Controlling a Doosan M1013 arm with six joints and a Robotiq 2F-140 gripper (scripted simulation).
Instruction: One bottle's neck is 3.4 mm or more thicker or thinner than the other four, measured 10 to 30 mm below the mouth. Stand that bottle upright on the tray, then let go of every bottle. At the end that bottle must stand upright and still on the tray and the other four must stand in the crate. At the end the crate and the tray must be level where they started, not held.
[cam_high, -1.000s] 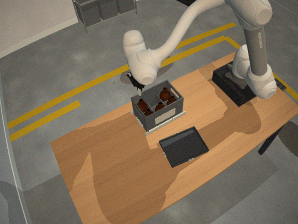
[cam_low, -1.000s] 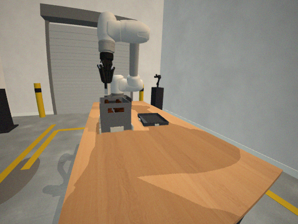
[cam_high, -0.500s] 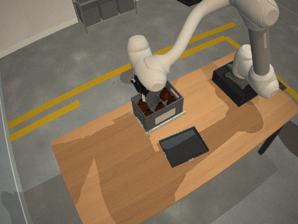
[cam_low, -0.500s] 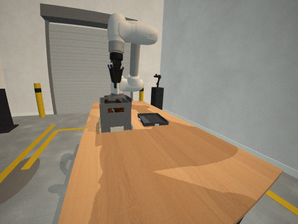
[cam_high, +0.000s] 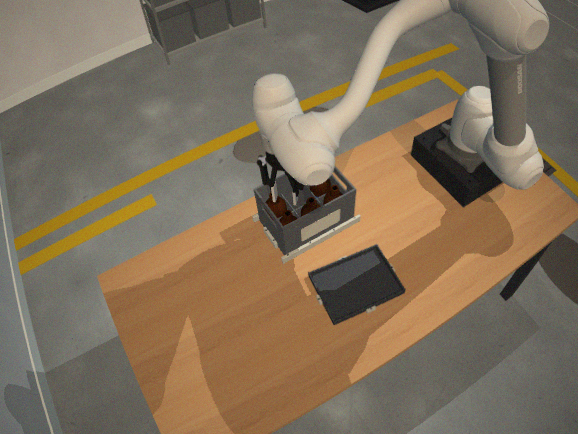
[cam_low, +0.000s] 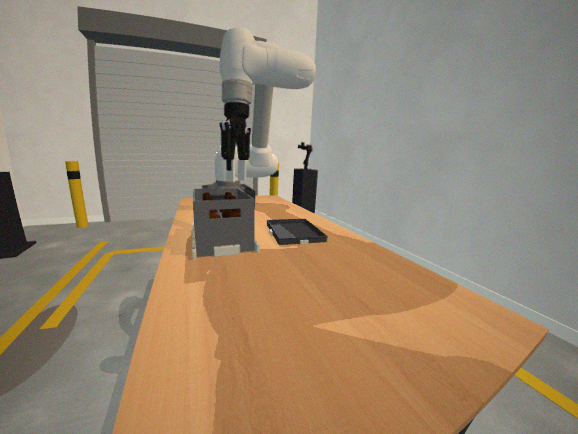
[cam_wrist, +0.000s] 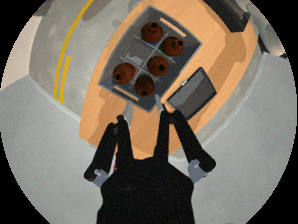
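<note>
My hand is 90 mm past the glass bottle, 10 mm to the right of it and 170 mm above it. Round my hand: dark tray 60 mm behind, 270 mm to the left, 250 mm below; then grey crate 100 mm behind, 30 mm to the right, 170 mm below.
</note>
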